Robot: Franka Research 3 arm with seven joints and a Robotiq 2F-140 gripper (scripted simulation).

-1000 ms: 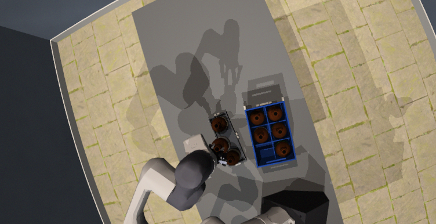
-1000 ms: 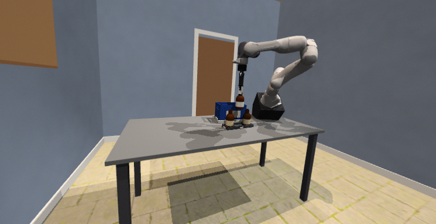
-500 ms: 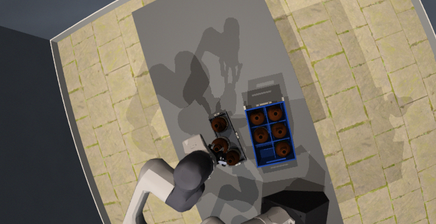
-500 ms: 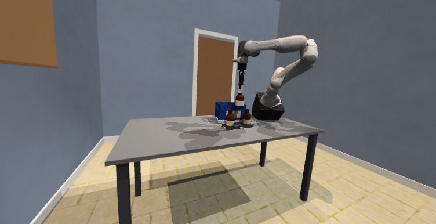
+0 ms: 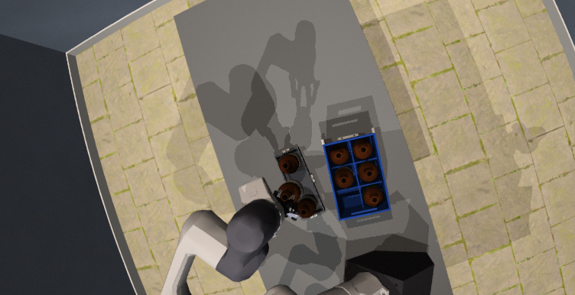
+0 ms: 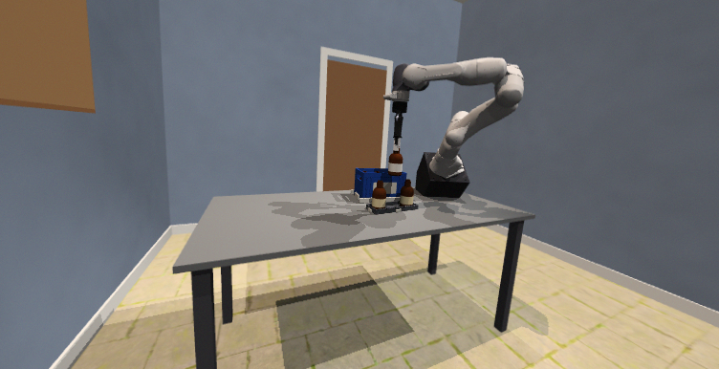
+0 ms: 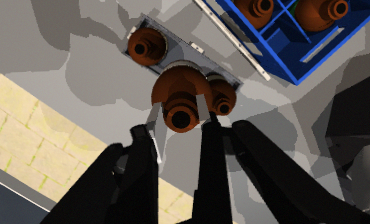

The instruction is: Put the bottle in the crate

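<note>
Right now my hand is 90 mm above the brown bottle. Round my hand: dark tray (340 mm below); blue crate (270 mm below, 220 mm to the right).
</note>
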